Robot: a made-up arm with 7 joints. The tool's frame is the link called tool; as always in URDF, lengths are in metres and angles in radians. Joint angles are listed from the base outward.
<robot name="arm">
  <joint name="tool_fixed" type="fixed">
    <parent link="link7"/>
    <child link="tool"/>
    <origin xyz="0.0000 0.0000 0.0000" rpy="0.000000 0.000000 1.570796"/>
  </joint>
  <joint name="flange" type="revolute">
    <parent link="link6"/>
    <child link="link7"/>
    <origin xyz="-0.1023 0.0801 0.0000" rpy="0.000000 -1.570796 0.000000"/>
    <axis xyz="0 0 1"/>
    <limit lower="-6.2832" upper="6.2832"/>
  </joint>
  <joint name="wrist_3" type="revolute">
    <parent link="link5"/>
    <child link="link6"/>
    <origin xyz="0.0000 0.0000 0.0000" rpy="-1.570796 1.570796 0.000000"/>
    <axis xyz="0 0 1"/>
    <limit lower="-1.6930" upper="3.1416"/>
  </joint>
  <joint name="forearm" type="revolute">
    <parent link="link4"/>
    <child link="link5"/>
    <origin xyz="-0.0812 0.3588 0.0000" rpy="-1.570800 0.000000 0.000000"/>
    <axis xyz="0 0 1"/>
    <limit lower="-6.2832" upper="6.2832"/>
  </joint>
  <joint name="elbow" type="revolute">
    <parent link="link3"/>
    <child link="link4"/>
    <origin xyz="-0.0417 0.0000 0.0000" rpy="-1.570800 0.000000 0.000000"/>
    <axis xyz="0 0 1"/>
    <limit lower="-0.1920" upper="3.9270"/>
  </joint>
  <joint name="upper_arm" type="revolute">
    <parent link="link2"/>
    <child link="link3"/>
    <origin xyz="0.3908 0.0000 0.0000" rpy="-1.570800 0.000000 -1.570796"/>
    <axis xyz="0 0 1"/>
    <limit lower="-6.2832" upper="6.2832"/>
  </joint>
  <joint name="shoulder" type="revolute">
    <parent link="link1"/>
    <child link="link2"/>
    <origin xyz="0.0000 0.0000 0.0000" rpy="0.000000 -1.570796 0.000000"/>
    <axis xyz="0 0 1"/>
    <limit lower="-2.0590" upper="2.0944"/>
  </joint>
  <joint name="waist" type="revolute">
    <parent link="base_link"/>
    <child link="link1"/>
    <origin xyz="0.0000 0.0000 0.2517" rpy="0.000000 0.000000 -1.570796"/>
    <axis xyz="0 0 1"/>
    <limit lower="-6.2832" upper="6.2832"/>
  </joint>
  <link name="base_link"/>
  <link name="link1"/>
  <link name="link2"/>
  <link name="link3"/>
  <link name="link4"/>
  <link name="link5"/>
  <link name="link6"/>
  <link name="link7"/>
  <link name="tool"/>
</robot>
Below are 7 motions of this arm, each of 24 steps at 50 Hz.
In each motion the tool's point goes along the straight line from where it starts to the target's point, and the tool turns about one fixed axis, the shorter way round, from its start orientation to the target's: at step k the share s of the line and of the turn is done. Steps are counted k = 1, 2, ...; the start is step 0. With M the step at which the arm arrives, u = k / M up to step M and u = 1 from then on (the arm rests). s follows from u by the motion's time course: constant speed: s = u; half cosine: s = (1 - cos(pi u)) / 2; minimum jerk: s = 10 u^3 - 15 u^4 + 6 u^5.
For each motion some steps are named. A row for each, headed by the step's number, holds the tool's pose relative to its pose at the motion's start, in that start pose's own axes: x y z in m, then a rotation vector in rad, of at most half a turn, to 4 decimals.
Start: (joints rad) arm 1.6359 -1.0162 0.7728 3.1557 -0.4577 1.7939 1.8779
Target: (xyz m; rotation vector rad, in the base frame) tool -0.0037 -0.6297 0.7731 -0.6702 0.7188 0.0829
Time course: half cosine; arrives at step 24
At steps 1, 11, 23, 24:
1: -0.0001 0.0000 0.0002 0.0011 0.0040 0.0003
11: -0.0131 -0.0014 0.0184 0.1125 0.4099 0.0254
23: -0.0299 -0.0032 0.0422 0.2576 0.9388 0.0583
24: -0.0300 -0.0032 0.0424 0.2587 0.9429 0.0585

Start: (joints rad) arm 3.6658 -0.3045 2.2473 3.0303 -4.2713 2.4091 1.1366
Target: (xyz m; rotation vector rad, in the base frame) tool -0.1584 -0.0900 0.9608 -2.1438 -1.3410 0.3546
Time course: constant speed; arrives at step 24
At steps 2, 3, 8, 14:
2: -0.0364 0.0123 -0.0083 -0.0066 -0.0264 -0.0545
3: -0.0546 0.0184 -0.0124 -0.0100 -0.0396 -0.0817
8: -0.1455 0.0492 -0.0332 -0.0266 -0.1055 -0.2180
14: -0.2546 0.0861 -0.0581 -0.0465 -0.1846 -0.3815

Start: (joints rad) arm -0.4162 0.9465 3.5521 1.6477 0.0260 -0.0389 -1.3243
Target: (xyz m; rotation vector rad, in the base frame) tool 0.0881 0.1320 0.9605 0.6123 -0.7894 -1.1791
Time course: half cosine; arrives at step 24
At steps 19, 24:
19: -0.3507 -0.0409 -0.0470 0.2751 -0.1848 0.3227
24: -0.3911 -0.0456 -0.0524 0.3068 -0.2061 0.3598

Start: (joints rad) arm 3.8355 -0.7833 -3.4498 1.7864 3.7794 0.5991 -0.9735
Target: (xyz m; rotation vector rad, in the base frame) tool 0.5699 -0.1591 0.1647 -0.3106 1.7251 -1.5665
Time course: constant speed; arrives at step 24
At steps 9, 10, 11, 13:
9: 0.1564 -0.1187 -0.0620 0.2281 0.2854 -0.2048
10: 0.1738 -0.1319 -0.0689 0.2535 0.3171 -0.2276
11: 0.1912 -0.1451 -0.0758 0.2788 0.3489 -0.2503
13: 0.2259 -0.1715 -0.0896 0.3295 0.4123 -0.2958

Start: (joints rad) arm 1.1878 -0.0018 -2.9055 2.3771 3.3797 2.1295 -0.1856
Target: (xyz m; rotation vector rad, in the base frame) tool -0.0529 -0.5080 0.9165 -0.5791 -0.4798 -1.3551
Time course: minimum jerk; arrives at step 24
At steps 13, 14, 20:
13: -0.0319 -0.0249 -0.2203 -0.0745 0.3956 0.2683
14: -0.0360 -0.0282 -0.2492 -0.0843 0.4474 0.3034
20: -0.0532 -0.0416 -0.3678 -0.1244 0.6604 0.4479

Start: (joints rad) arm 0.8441 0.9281 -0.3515 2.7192 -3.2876 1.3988 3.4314
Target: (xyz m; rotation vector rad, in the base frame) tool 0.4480 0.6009 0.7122 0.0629 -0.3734 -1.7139
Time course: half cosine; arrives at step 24
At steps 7, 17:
7: -0.0010 -0.0142 0.0058 -0.0168 0.0101 0.0993
17: -0.0041 -0.0584 0.0239 -0.0690 0.0415 0.4082

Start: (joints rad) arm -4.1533 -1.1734 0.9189 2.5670 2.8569 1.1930 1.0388
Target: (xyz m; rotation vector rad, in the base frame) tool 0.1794 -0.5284 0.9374 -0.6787 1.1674 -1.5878
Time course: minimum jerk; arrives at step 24
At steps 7, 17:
7: -0.0182 -0.0313 -0.0380 0.0783 -0.0636 -0.0007
17: -0.1015 -0.1741 -0.2116 0.4360 -0.3541 -0.0036

